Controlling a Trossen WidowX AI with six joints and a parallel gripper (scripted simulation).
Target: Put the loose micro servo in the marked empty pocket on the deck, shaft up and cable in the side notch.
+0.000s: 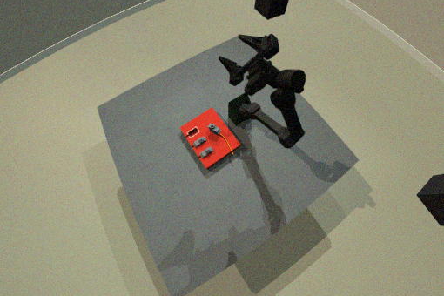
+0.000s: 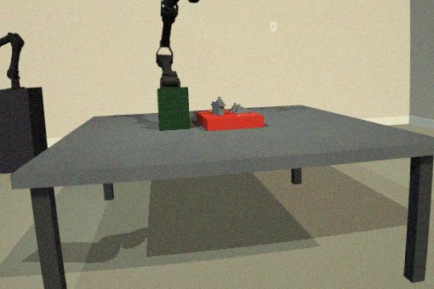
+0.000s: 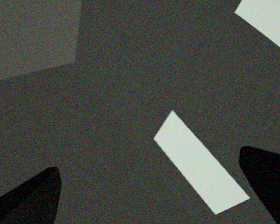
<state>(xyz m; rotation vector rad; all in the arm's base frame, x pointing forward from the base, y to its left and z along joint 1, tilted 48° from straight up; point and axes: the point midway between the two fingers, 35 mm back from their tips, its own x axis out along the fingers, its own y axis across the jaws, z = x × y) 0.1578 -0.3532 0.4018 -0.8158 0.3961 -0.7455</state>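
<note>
My gripper tip is now 70 mm short of the red deck, 30 mm to the left of it and 660 mm above it.
</note>
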